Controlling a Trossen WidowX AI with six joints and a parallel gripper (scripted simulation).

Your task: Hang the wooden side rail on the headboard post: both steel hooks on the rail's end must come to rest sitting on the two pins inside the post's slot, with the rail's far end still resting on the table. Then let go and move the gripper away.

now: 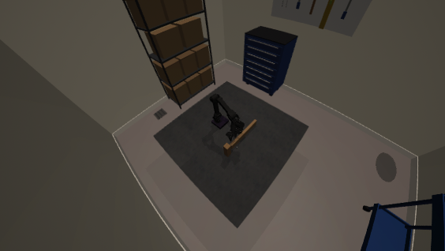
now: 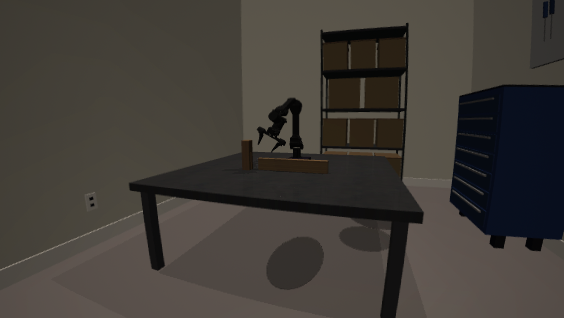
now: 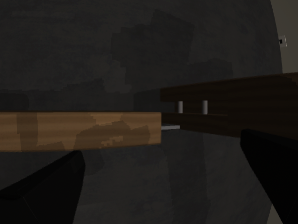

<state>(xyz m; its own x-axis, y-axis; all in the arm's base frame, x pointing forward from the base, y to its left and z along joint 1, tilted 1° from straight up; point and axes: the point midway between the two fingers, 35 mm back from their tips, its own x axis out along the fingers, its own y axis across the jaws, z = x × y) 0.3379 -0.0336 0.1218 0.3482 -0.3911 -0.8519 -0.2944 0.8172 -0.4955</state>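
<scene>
My gripper tip is 100 mm to the left of the headboard post, 40 mm short of it and 40 mm above it.
</scene>
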